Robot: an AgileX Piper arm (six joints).
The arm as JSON. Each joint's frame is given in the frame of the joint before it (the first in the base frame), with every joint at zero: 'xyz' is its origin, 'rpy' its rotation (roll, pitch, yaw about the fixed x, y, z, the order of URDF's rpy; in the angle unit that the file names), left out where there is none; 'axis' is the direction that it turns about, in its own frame. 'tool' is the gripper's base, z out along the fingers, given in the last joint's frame.
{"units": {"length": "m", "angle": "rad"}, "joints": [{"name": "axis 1", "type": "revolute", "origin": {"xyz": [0.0, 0.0, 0.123], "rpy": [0.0, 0.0, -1.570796]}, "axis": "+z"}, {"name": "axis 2", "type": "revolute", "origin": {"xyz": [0.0, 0.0, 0.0], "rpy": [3.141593, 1.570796, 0.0]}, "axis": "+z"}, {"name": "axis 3", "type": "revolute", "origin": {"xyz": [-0.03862, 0.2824, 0.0]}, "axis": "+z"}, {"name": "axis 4", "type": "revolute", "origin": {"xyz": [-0.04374, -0.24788, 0.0], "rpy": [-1.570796, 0.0, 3.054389]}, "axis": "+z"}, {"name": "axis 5", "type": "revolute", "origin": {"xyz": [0.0, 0.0, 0.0], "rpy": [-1.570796, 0.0, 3.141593]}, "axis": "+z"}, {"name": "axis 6", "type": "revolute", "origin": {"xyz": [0.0, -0.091, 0.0], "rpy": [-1.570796, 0.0, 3.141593]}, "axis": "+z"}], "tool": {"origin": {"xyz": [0.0, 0.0, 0.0], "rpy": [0.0, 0.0, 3.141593]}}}
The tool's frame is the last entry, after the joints.
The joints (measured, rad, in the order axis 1, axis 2, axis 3, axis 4, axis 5, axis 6), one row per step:
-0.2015, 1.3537, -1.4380, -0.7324, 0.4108, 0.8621
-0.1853, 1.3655, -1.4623, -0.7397, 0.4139, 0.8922
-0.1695, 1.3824, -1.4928, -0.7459, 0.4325, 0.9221
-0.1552, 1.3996, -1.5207, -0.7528, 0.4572, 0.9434
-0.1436, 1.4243, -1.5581, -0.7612, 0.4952, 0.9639
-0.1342, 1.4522, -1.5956, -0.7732, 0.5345, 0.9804
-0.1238, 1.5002, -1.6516, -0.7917, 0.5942, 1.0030
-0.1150, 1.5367, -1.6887, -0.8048, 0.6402, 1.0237
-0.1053, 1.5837, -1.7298, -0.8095, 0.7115, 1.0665
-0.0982, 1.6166, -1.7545, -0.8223, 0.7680, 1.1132
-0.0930, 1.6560, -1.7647, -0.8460, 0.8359, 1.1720
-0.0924, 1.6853, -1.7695, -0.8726, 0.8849, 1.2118
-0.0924, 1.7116, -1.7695, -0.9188, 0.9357, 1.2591
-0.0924, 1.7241, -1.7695, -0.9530, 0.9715, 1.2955
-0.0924, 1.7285, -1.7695, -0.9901, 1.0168, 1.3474
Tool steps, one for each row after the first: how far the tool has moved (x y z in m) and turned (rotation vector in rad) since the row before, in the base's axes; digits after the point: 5 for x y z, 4 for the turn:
0.00380, 0.00397, 0.00434, 0.0180, -0.0222, 0.0089
0.00452, 0.00295, 0.00367, 0.0229, -0.0124, -0.0014
0.00437, 0.00225, 0.00225, 0.0168, -0.0016, -0.0063
0.00559, 0.00051, 0.00201, 0.0177, 0.0059, -0.0185
0.00634, -0.00038, 0.00087, 0.0114, 0.0116, -0.0224
0.01115, -0.00186, -0.00122, 0.0156, 0.0240, -0.0387
0.00870, -0.00095, -0.00308, 0.0161, 0.0212, -0.0304
0.01075, -0.00161, -0.00771, 0.0480, 0.0308, -0.0517
0.00697, -0.00146, -0.00688, 0.0376, 0.0203, -0.0490
0.00831, -0.00311, -0.01397, 0.0373, 0.0401, -0.0681
0.00544, -0.00369, -0.01064, 0.0128, 0.0326, -0.0554
0.00377, -0.00465, -0.00978, -0.0043, 0.0294, -0.0649
0.00063, -0.00309, -0.00424, -0.0056, 0.0104, -0.0478
-0.00259, -0.00323, -0.00107, -0.0012, -0.0059, -0.0626

